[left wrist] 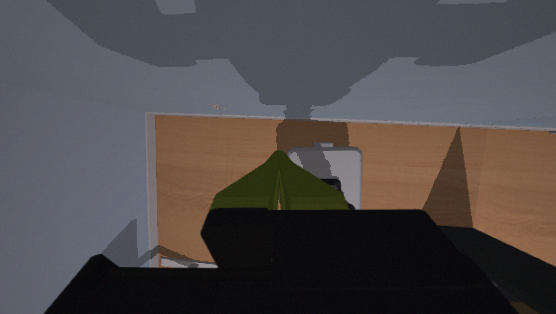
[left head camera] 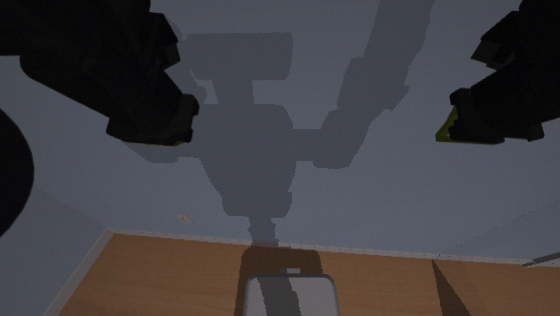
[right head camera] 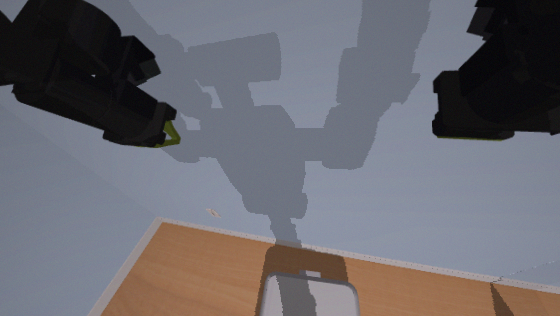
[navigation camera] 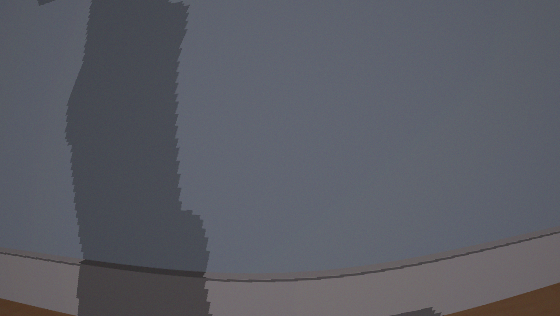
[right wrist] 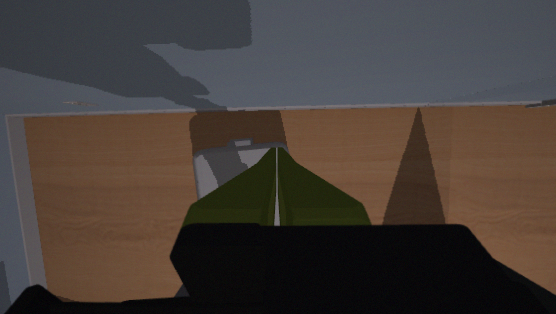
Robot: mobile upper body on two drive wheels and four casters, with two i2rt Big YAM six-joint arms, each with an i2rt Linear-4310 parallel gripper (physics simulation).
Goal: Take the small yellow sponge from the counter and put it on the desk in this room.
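Places are measured from the left arm's base along level axes (x ahead, y left, z up), in millimetres.
Pixels of known places: left gripper, between the fingertips: [left wrist: 278, 157] [left head camera: 186, 138] [right head camera: 179, 140]; right gripper, between the fingertips: [left head camera: 437, 138] [right head camera: 439, 133] [right wrist: 276, 156].
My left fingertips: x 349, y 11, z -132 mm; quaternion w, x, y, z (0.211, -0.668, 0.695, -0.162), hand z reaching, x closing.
Behind a point stands the place of what it marks.
The yellow sponge, the counter and the desk do not show in these views. My left gripper [left wrist: 278, 157] {x 349, y 11, z -132 mm} is shut and empty, its green fingertips together over the light grey robot base in the left wrist view; it also shows at the left of the left head view and the right head view [right head camera: 178, 140] {x 349, y 11, z -132 mm}. My right gripper [right wrist: 276, 156] {x 350, y -452, z -129 mm} is shut and empty too, its green fingertips together; it also shows at the right of the left head view [left head camera: 438, 138] {x 350, y -452, z -129 mm}, and its dark body is at the right of the right head view. Both hang in the air before a wall.
A blue-grey wall [left head camera: 380, 200] {x 516, y -626, z -642 mm} [right head camera: 400, 215] {x 516, y -624, z -721 mm} [navigation camera: 375, 150] {x 536, y -349, z -1186 mm} stands close in front, bearing the robot's shadow, with a socket plate [left head camera: 184, 218] {x 586, y 445, z -996 mm} [right head camera: 213, 213] {x 589, y 451, z -1011 mm}. A white baseboard [navigation camera: 280, 295] {x 531, y -236, z -1343 mm} meets the wooden floor [left wrist: 400, 165] {x 153, y -890, z -1410 mm} [right wrist: 115, 235] {x -211, y 736, z -1410 mm}. Another wall stands at the left. A dark furniture edge [left wrist: 475, 240] {x -363, y -1296, z -1201 mm} shows at the lower right.
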